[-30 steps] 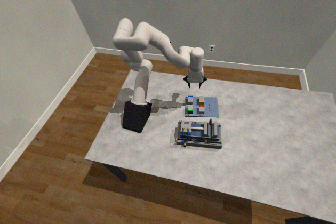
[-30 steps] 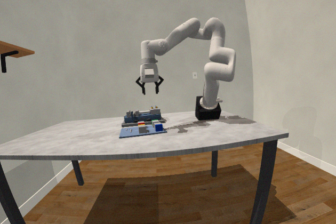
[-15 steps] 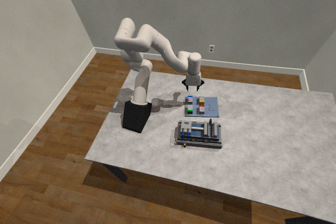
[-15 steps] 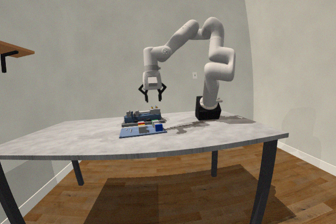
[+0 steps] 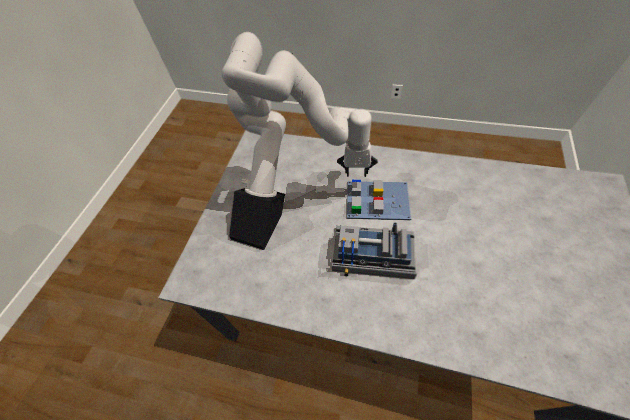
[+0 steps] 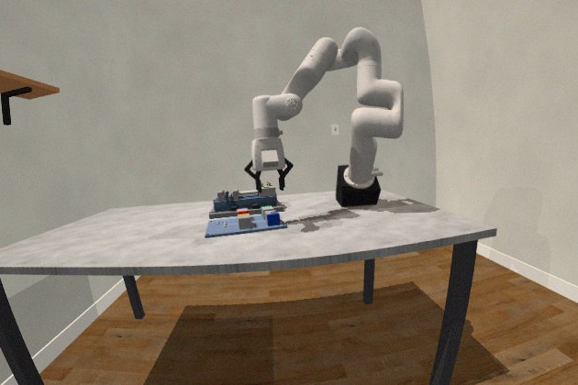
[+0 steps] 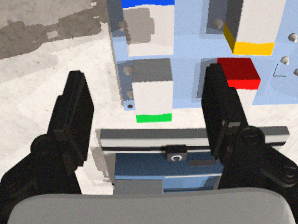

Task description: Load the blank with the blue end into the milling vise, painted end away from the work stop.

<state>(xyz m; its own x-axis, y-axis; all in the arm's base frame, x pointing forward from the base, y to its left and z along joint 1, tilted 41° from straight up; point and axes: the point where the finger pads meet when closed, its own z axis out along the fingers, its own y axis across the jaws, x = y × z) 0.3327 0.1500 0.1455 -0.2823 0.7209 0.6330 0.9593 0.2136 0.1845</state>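
Right now my hand is 100 mm above the blue-ended blank. Round my hand: green-ended blank: 30 mm ahead, 90 mm to the right, 100 mm below; then infeed plate: 100 mm ahead, 20 mm to the right, 130 mm below; then yellow-ended blank: 90 mm ahead, 20 mm to the left, 100 mm below.
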